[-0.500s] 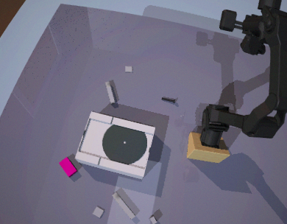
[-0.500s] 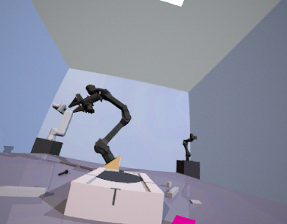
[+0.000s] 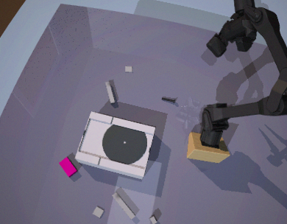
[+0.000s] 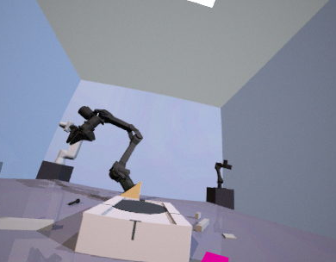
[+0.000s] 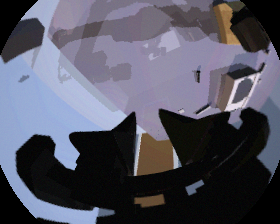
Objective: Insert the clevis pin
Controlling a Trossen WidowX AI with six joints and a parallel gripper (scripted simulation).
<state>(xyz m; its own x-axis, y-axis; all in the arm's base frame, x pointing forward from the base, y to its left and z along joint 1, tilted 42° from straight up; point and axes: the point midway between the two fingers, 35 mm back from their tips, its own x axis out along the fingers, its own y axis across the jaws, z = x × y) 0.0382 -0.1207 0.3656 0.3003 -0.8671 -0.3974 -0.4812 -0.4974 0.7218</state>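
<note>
Now: gripper tip 23 cm above the clevis pin, 18 cm to the right of it and 12 cm short of it. From my gripper tip the other things lie so: grey bar (63 cm to the left, 22 cm below, 19 cm ahead); then rimmed tray (42 cm to the left, 27 cm ahead, 19 cm below); then dark aluminium disc (41 cm to the left, 24 cm ahead, 18 cm below).
</note>
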